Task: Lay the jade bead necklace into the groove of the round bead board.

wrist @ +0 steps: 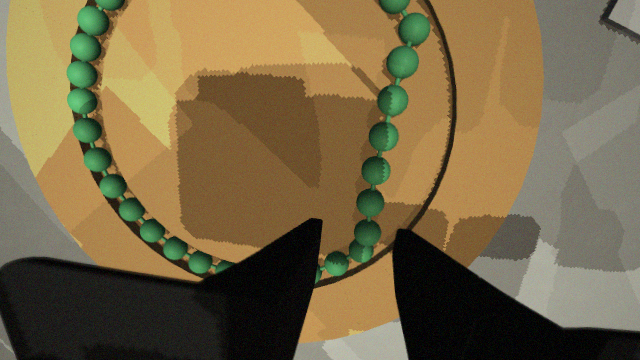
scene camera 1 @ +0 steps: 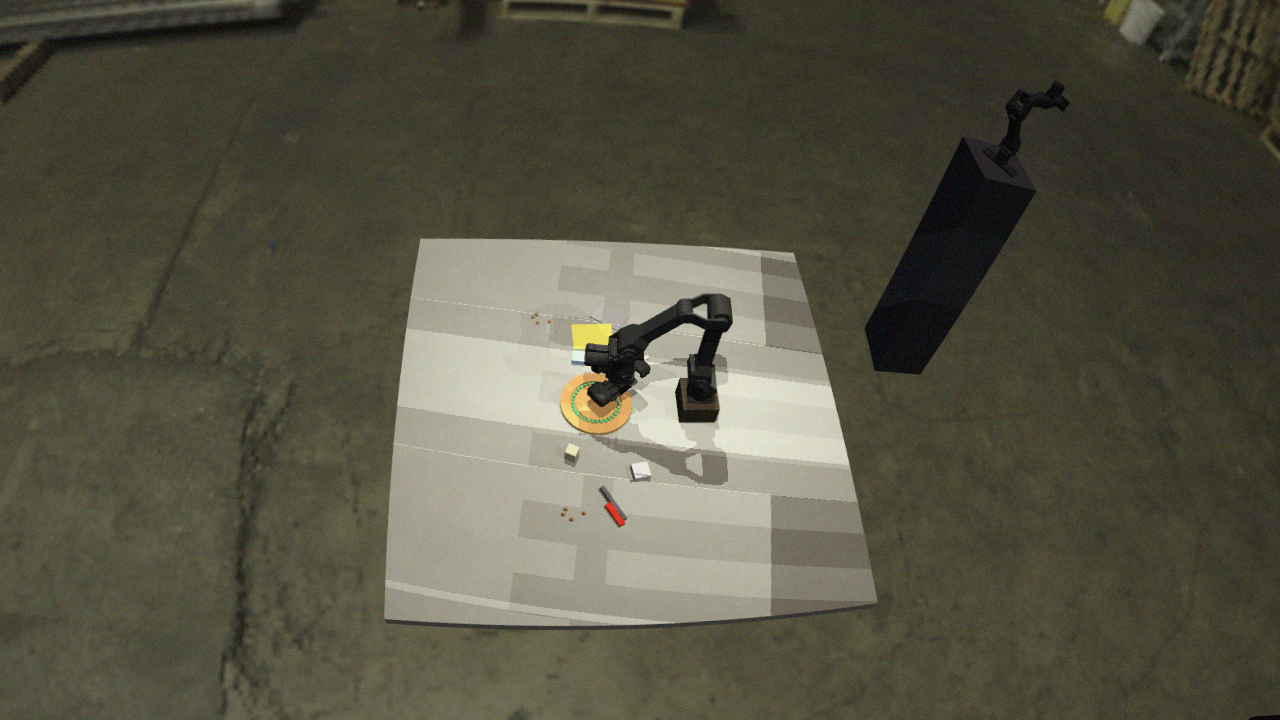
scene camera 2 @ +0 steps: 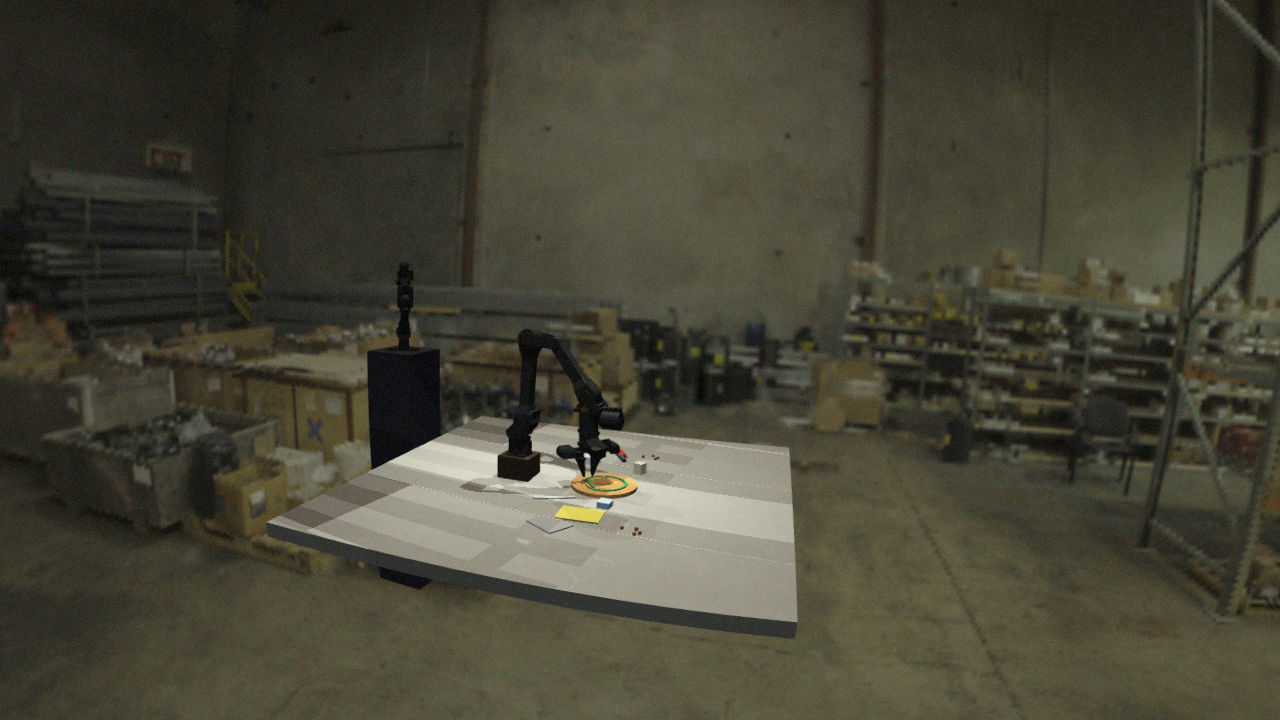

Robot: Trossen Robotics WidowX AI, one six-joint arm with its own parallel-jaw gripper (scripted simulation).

I see my gripper point(scene camera 1: 614, 397) and a yellow pad point(scene camera 1: 582, 334).
My gripper is seen too in the wrist view point(wrist: 357, 236) and in scene camera 2 point(scene camera 2: 588, 476). The wrist view misses the yellow pad: it is out of frame.
